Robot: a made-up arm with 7 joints.
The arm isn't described. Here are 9 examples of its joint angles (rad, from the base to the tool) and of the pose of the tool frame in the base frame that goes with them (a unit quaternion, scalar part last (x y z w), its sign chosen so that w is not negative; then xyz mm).
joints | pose
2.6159 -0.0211 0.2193 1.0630 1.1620 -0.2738 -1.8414 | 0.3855 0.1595 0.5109 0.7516 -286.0 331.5 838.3
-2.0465 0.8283 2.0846 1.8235 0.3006 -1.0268 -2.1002 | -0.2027 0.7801 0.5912 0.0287 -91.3 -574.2 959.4
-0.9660 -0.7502 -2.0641 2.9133 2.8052 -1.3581 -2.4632 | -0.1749 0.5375 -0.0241 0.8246 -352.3 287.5 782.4
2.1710 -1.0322 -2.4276 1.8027 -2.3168 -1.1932 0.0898 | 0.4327 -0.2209 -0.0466 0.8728 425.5 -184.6 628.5
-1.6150 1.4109 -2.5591 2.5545 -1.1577 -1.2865 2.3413 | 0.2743 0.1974 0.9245 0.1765 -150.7 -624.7 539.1
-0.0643 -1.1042 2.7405 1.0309 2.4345 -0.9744 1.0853 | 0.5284 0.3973 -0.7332 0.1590 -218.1 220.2 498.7
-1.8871 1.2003 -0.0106 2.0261 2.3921 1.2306 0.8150 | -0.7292 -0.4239 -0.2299 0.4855 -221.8 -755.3 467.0
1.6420 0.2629 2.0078 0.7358 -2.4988 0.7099 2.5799 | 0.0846 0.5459 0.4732 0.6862 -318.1 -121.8 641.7
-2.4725 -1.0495 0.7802 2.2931 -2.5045 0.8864 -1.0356 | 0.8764 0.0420 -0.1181 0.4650 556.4 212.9 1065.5
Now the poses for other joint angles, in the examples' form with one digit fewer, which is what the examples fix.
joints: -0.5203 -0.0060 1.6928 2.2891 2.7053 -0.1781 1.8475
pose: 0.524 -0.619 0.059 0.582 230 282 1101
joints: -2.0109 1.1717 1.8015 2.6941 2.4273 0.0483 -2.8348
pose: -0.742 0.481 0.385 0.265 -61 -767 760
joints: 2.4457 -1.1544 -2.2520 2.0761 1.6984 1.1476 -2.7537
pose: 0.788 -0.177 -0.231 0.542 747 -179 559
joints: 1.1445 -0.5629 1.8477 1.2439 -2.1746 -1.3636 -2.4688
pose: -0.359 0.007 -0.103 0.928 -214 -256 716
